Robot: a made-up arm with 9 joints.
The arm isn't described. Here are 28 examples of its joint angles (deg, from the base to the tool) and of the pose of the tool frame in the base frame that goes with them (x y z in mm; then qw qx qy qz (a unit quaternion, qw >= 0)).
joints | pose
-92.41 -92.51 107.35 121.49 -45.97 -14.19 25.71 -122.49 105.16 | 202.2 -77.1 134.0 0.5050 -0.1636 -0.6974 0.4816
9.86 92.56 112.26 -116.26 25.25 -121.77 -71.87 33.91 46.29 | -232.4 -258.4 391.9 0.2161 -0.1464 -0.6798 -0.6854
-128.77 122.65 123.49 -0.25 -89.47 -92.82 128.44 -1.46 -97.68 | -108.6 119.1 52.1 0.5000 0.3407 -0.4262 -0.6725
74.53 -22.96 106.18 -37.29 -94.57 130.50 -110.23 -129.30 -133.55 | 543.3 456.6 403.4 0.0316 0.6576 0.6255 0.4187
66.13 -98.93 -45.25 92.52 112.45 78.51 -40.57 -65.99 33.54 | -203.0 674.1 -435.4 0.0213 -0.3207 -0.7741 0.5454
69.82 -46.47 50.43 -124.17 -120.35 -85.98 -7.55 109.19 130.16 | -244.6 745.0 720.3 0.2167 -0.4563 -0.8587 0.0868
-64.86 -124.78 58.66 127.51 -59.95 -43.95 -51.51 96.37 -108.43 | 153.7 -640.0 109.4 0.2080 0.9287 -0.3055 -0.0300
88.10 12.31 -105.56 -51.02 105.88 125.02 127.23 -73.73 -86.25 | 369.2 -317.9 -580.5 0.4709 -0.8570 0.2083 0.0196
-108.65 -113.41 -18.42 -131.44 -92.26 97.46 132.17 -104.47 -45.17 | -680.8 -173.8 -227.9 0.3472 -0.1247 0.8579 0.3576
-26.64 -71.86 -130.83 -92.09 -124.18 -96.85 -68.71 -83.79 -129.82 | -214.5 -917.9 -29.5 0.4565 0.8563 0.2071 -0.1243
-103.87 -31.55 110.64 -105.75 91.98 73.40 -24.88 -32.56 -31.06 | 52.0 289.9 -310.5 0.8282 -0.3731 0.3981 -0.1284
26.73 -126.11 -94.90 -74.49 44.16 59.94 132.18 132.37 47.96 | -309.5 233.1 -282.0 0.6096 0.2916 -0.1868 -0.7130
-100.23 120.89 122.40 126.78 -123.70 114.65 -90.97 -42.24 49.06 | -412.5 -232.4 319.2 0.2903 0.2367 -0.9237 -0.0803
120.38 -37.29 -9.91 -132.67 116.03 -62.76 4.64 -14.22 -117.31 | 215.4 95.5 572.9 0.3118 0.5948 -0.6929 0.2623
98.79 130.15 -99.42 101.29 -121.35 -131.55 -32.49 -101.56 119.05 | -790.9 362.9 -89.0 0.9722 0.0224 -0.2326 -0.0137
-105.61 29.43 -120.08 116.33 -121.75 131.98 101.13 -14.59 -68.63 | -30.1 917.2 297.7 0.3520 0.2813 -0.8923 0.0272
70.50 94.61 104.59 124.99 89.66 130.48 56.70 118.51 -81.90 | 263.0 161.1 -137.3 0.2335 -0.4947 -0.7054 0.4507
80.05 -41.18 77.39 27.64 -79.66 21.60 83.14 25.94 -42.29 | 278.7 100.8 368.8 0.2827 0.6368 0.1711 0.6966
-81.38 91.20 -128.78 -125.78 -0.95 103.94 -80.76 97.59 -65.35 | -405.9 246.1 30.1 0.1010 0.7792 -0.5414 0.2992
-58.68 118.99 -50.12 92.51 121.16 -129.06 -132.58 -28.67 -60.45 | -135.6 150.0 285.5 0.1204 0.0078 0.4647 -0.8772
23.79 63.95 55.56 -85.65 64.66 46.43 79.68 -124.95 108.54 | -302.8 180.6 98.0 0.0335 -0.4583 0.3538 -0.8147
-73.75 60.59 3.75 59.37 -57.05 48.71 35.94 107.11 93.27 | -134.1 -89.0 176.4 0.2281 0.9408 -0.2271 0.1064
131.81 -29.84 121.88 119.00 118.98 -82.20 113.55 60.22 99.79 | -143.2 -261.4 828.8 0.2567 0.5942 0.1380 0.7496
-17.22 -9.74 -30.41 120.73 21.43 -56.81 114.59 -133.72 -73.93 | -265.5 -232.8 -59.9 0.0765 0.9265 -0.3153 -0.1905
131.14 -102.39 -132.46 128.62 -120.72 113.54 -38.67 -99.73 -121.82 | 66.5 497.4 -35.9 0.3938 -0.8926 0.0115 0.2193
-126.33 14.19 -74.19 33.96 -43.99 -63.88 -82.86 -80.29 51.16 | 123.3 -304.7 -362.3 0.5261 -0.8345 -0.1614 0.0277
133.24 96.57 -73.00 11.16 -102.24 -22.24 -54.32 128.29 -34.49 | 331.7 123.0 453.3 0.6857 0.5398 0.4267 0.2375
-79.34 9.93 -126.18 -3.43 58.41 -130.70 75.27 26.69 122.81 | 792.0 242.9 348.9 0.8586 0.1538 0.4726 0.1253
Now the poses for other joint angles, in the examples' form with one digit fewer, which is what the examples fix.
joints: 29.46 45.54 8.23 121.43 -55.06 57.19 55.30 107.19 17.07
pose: 78 355 230 0.778 -0.335 0.404 -0.346
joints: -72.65 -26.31 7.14 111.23 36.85 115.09 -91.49 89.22 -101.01
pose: 124 -667 -452 0.072 -0.930 -0.090 0.350
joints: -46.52 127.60 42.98 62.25 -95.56 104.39 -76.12 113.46 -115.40
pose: -203 -231 -386 0.274 -0.884 -0.311 0.215
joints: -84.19 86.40 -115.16 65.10 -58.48 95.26 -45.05 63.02 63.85
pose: -28 265 19 0.048 -0.916 -0.290 -0.273
